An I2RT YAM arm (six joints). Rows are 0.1 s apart.
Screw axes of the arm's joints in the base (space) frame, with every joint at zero. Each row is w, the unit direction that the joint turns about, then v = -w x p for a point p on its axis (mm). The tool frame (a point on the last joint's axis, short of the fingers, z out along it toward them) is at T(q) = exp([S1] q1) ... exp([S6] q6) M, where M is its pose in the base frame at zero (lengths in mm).
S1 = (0, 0, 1, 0, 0, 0)
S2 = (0, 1, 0, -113.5, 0, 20)
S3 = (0, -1, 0, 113.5, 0, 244)
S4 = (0, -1, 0, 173.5, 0, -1)
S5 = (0, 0, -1, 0, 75, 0)
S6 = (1, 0, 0, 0, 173.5, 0)
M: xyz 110.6 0 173.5 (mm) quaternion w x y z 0.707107 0 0.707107 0
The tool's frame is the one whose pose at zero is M.
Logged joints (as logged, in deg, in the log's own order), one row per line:
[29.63, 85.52, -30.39, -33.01, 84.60, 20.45]
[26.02, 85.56, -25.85, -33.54, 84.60, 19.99]
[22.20, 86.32, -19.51, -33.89, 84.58, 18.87]
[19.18, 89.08, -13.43, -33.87, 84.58, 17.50]
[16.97, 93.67, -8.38, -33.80, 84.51, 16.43]
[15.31, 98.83, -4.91, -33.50, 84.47, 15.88]
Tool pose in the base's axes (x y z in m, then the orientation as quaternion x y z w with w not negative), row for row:
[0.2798, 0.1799, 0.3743, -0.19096, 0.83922, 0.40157, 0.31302]
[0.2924, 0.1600, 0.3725, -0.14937, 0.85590, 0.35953, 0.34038]
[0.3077, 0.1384, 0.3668, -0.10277, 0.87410, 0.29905, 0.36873]
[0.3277, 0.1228, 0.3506, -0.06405, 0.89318, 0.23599, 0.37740]
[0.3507, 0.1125, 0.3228, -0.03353, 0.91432, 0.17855, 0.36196]
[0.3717, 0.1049, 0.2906, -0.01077, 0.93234, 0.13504, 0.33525]
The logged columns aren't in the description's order. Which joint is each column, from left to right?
Columns, left to right: q1, q2, q5, q4, q3, q6.
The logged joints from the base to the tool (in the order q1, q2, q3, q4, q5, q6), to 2 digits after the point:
[29.63, 85.52, 84.60, -33.01, -30.39, 20.45]
[26.02, 85.56, 84.60, -33.54, -25.85, 19.99]
[22.20, 86.32, 84.58, -33.89, -19.51, 18.87]
[19.18, 89.08, 84.58, -33.87, -13.43, 17.50]
[16.97, 93.67, 84.51, -33.80, -8.38, 16.43]
[15.31, 98.83, 84.47, -33.50, -4.91, 15.88]

